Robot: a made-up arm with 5 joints.
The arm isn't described. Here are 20 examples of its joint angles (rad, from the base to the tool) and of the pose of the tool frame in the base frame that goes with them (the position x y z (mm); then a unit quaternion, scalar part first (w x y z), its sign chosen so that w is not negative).
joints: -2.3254 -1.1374 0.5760 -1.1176 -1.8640
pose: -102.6 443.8 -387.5 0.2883 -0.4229 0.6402 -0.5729
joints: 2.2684 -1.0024 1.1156 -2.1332 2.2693
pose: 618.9 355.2 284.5 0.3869 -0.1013 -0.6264 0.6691
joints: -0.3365 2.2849 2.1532 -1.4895 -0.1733
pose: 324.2 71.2 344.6 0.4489 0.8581 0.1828 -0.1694
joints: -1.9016 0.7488 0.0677 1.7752 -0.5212
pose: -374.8 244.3 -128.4 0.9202 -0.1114 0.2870 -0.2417
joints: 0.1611 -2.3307 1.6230 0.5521 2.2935
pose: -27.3 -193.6 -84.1 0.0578 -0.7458 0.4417 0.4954
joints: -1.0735 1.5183 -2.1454 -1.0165 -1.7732
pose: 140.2 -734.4 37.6 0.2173 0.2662 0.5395 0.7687
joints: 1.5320 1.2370 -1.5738 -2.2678 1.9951
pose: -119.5 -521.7 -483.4 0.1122 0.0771 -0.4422 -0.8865
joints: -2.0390 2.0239 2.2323 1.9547 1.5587
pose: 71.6 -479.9 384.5 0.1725 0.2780 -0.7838 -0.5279
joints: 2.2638 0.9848 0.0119 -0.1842 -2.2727
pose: -277.7 208.1 218.8 0.0155 -0.9039 0.4259 -0.0354
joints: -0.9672 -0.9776 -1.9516 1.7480 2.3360
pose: -546.1 21.9 171.3 0.0113 0.2617 -0.7547 0.6015
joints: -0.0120 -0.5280 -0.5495 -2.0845 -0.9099
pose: 130.9 -11.9 821.4 0.1357 0.2388 -0.9190 -0.2827
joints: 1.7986 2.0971 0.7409 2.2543 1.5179
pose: -196.9 -40.7 -398.8 0.8447 -0.2349 0.1373 0.4610
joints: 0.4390 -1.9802 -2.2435 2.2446 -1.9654
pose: -592.8 -157.9 607.5 0.4634 0.3497 0.7939 -0.1809
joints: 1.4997 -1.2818 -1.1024 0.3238 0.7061
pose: 320.8 50.5 71.9 0.9510 0.1048 0.2043 -0.2069
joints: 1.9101 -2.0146 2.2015 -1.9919 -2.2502
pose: -455.8 8.3 696.6 0.5695 0.6653 0.4822 0.0215
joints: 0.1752 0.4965 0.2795 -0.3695 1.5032
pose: 20.0 203.2 -123.0 0.6327 0.1524 0.0616 0.7567
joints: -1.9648 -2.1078 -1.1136 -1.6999 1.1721
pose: 5.5 -438.8 -747.3 0.5747 -0.2896 0.4496 0.6194
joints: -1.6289 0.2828 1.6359 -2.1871 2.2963
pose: -581.3 254.0 -174.1 0.6621 0.4895 0.5468 -0.1519
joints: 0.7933 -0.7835 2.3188 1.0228 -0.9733
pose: -191.1 -529.9 211.3 0.6822 -0.4853 -0.0335 0.5458
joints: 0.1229 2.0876 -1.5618 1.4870 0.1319
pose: -158.1 137.8 -496.0 0.1511 0.2036 -0.6980 0.6698
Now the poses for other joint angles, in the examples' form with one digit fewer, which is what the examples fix.
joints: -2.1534 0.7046 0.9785 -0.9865 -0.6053
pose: -45 457 -61 0.428 0.144 -0.823 0.346
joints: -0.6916 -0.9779 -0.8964 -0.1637 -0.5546
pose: -104 -37 447 0.441 0.481 -0.607 -0.454
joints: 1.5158 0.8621 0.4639 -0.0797 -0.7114
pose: -97 302 172 0.400 -0.106 0.908 -0.066
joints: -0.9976 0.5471 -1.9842 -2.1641 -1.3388
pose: -76 -637 565 0.228 0.168 0.807 0.518
